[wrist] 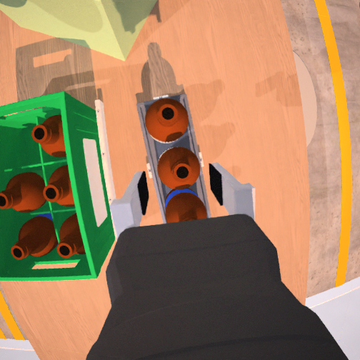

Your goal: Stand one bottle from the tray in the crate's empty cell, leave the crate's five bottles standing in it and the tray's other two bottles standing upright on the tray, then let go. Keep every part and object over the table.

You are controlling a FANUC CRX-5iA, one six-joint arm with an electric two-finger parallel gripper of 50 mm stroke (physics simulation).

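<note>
My gripper is open, with its fingers on either side of the grey tray; nothing is between the pads in contact. Three brown bottles stand upright in a row in the tray: a far bottle, a middle bottle and a near bottle with a blue band, partly hidden by the gripper body. The middle and near bottles show in the space about the fingertips. The green crate at the left holds five brown bottles, among them one bottle at the back right. Its back left cell is empty.
A pale green block-like object stands at the top left, beyond the crate and the tray. A white strip runs along the crate's right side. The wooden table's right edge curves beside the floor, where a yellow line runs.
</note>
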